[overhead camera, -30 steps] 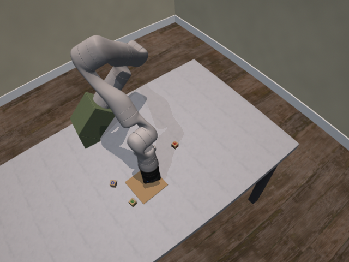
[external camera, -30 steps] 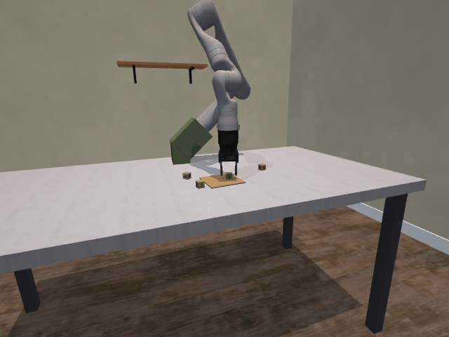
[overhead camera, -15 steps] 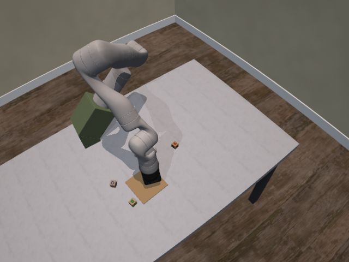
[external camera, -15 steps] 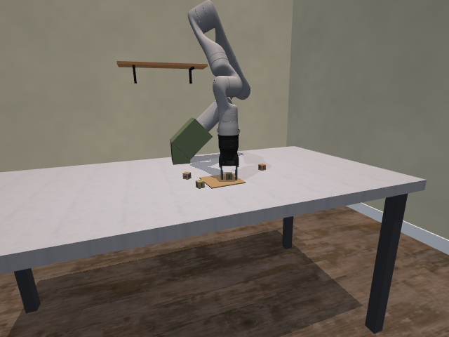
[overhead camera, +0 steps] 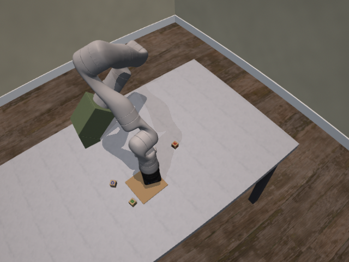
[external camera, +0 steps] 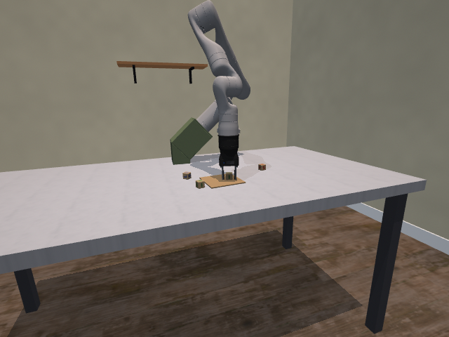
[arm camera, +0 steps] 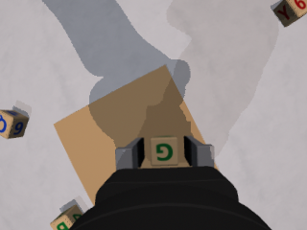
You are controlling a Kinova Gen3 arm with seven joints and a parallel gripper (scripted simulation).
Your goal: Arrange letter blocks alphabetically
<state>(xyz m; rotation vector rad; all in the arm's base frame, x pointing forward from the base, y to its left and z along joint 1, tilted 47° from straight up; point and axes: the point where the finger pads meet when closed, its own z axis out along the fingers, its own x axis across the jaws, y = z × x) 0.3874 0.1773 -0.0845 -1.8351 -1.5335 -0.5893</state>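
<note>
My gripper is now 3 cm to the left of the tan mat and 2 cm above it.
</note>
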